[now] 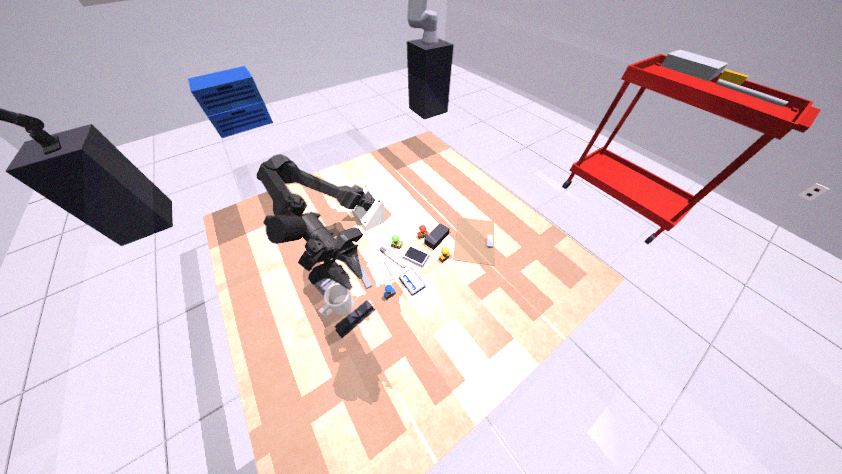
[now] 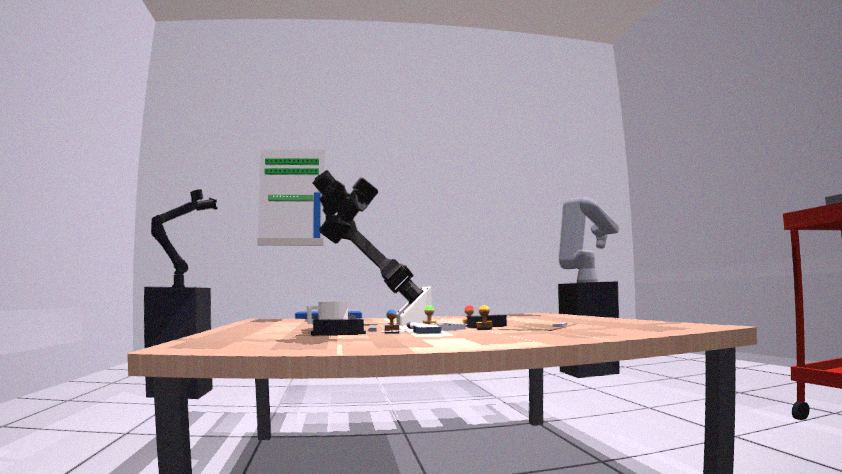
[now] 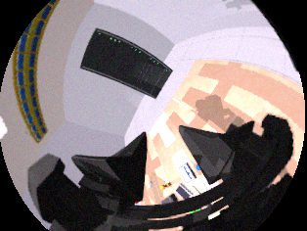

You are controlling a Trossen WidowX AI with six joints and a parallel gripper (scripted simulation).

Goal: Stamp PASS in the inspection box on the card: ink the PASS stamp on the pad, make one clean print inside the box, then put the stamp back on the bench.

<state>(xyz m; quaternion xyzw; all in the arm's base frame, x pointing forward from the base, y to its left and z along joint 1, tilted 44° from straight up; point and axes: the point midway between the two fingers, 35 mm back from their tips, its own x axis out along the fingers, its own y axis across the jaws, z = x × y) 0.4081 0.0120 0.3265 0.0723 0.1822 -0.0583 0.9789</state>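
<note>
The green-knobbed stamp lies 28 cm below my gripper tip, 24 cm behind it and 22 cm to the left of it. From my gripper tip the other things lie so: white mug (26 cm below, 12 cm behind, 7 cm to the right); long black block (28 cm below, 5 cm to the right, 5 cm behind); blue-knobbed stamp (28 cm below, 10 cm to the left, 6 cm behind).
</note>
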